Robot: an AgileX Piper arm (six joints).
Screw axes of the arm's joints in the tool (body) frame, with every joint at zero. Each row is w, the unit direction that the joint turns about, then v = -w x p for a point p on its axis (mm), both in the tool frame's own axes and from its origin. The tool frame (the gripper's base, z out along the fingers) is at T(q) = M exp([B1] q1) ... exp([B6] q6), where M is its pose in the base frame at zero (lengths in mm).
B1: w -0.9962 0 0.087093 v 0 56.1 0
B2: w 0 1 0 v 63.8 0 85
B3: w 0 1 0 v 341.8 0 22
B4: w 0 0 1 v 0 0 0
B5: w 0 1 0 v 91 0 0
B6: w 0 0 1 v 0 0 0
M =
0.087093 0 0.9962 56.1
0 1 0 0
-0.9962 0 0.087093 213.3
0 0 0 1
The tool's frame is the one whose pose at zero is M.
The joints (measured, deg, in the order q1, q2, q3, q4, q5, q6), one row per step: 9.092 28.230 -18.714 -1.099 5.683 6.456; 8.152 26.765 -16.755 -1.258 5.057 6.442; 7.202 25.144 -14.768 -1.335 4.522 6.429; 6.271 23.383 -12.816 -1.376 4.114 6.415; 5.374 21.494 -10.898 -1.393 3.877 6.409; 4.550 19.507 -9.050 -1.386 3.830 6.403; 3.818 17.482 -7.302 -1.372 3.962 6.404; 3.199 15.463 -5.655 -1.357 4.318 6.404; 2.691 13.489 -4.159 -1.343 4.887 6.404; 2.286 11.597 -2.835 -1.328 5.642 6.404; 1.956 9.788 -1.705 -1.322 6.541 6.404; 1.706 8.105 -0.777 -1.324 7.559 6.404; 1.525 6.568 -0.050 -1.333 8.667 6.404; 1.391 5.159 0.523 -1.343 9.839 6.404; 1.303 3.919 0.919 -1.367 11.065 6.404
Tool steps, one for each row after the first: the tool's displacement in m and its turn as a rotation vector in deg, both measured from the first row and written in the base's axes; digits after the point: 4 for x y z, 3 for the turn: -0.0039 -0.0024 -0.0079 -0.149 -0.156 -0.911; -0.0080 -0.0047 -0.0160 -0.214 -0.334 -1.840; -0.0124 -0.0068 -0.0239 -0.241 -0.555 -2.756; -0.0169 -0.0088 -0.0318 -0.242 -0.762 -3.645; -0.0214 -0.0105 -0.0396 -0.224 -0.945 -4.468; -0.0257 -0.0119 -0.0472 -0.199 -1.086 -5.205; -0.0298 -0.0130 -0.0547 -0.190 -1.100 -5.834; -0.0335 -0.0139 -0.0618 -0.191 -1.007 -6.356; -0.0368 -0.0146 -0.0685 -0.200 -0.819 -6.780; -0.0398 -0.0152 -0.0744 -0.218 -0.599 -7.130; -0.0424 -0.0156 -0.0795 -0.248 -0.337 -7.403; -0.0447 -0.0159 -0.0838 -0.286 -0.041 -7.609; -0.0467 -0.0162 -0.0874 -0.327 0.293 -7.769; -0.0484 -0.0163 -0.0904 -0.386 0.671 -7.885
